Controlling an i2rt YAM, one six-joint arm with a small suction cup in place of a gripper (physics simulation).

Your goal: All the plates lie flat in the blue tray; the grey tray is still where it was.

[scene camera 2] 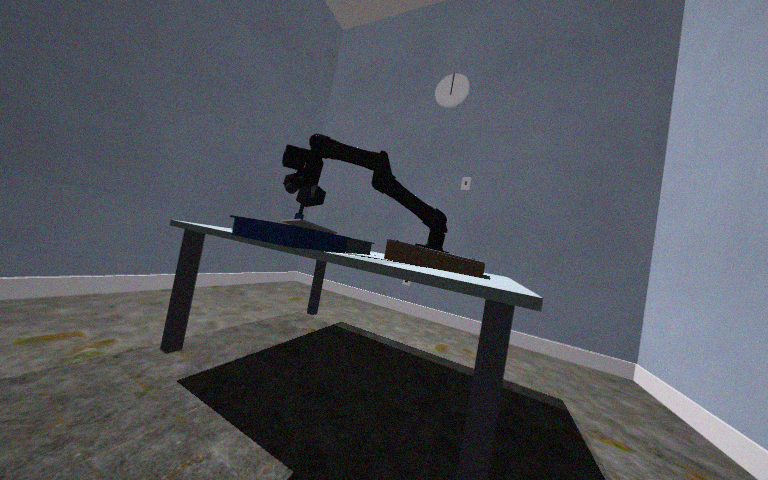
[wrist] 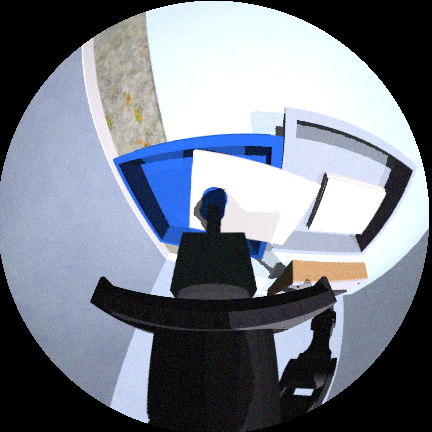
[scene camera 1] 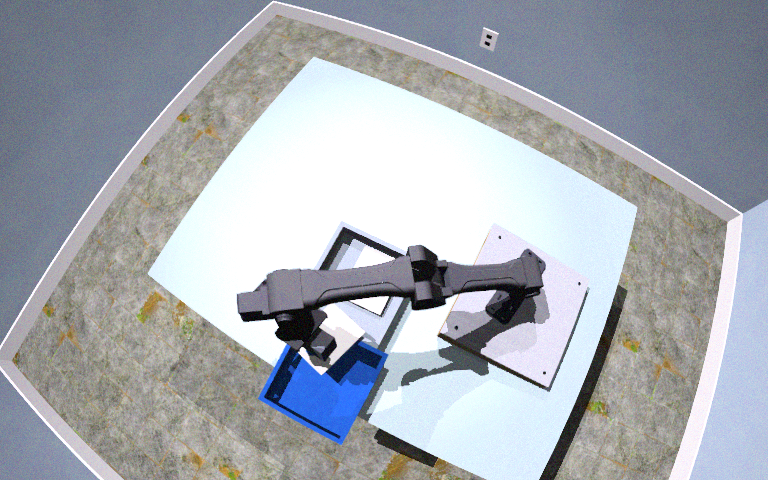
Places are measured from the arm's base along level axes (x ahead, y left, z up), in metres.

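Pixels of known places: hand, tool point: point(scene camera 2: 297, 224) point(wrist: 213, 194); arm's base, link origin: point(scene camera 2: 433, 250) point(scene camera 1: 516, 286).
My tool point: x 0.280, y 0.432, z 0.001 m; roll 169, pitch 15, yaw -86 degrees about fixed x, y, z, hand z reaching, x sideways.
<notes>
Ahead of a thing's pixels: the offset from my tool point to its top centre. Level surfaces: height alone.
My suction cup point(scene camera 2: 299, 216) point(wrist: 214, 197) has a white square plate {0.017 m up, 0.003 m back, 0.047 m right} point(scene camera 1: 342, 339) point(scene camera 2: 310, 225) point(wrist: 250, 185) on it, held roughly level. The cup is hidden under the arm in scene camera 1. The plate hangs over the side of the blue tray {0.011 m down, 0.054 m back, 0.035 m left} point(scene camera 1: 334, 407) point(scene camera 2: 271, 233) point(wrist: 165, 190) nearest the grey tray, near rim height, and in the wrist view it also overlaps the grey tray's edge. The grey tray {0.011 m down, 0.030 m ahead, 0.199 m right} point(scene camera 1: 373, 326) point(scene camera 2: 358, 247) point(wrist: 310, 150) stands beside the blue one. White plate material {0.041 m down, 0.015 m ahead, 0.233 m right} point(scene camera 1: 368, 255) point(wrist: 350, 202) lies in it, perhaps stacked; I cannot tell how many plates.
The arm's base board point(scene camera 1: 566, 322) point(scene camera 2: 430, 259) point(wrist: 330, 271) stands on the table {0.061 m down} point(scene camera 1: 339, 141) on the far side of the grey tray from the blue tray's outer end. The blue tray lies by the table's edge. The arm reaches across the grey tray.
</notes>
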